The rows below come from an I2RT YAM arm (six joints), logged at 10 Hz.
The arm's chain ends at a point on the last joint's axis. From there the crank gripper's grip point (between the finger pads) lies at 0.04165 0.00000 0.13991 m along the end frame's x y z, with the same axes.
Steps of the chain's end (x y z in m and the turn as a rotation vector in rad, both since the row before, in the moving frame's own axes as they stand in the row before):
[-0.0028, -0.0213, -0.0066, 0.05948, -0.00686, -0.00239]
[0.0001, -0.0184, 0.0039, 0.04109, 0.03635, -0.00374]
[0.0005, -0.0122, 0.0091, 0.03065, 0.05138, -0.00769]
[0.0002, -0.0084, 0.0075, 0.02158, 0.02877, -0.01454]
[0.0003, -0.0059, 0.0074, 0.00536, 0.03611, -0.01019]
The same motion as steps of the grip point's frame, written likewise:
[-0.0038, -0.0297, -0.0066, 0.05948, -0.00686, -0.00239]
[0.0051, -0.0243, 0.0022, 0.04109, 0.03635, -0.00374]
[0.0076, -0.0168, 0.0067, 0.03065, 0.05138, -0.00769]
[0.0042, -0.0120, 0.0062, 0.02158, 0.02877, -0.01454]
[0.0053, -0.0071, 0.0058, 0.00536, 0.03611, -0.01019]

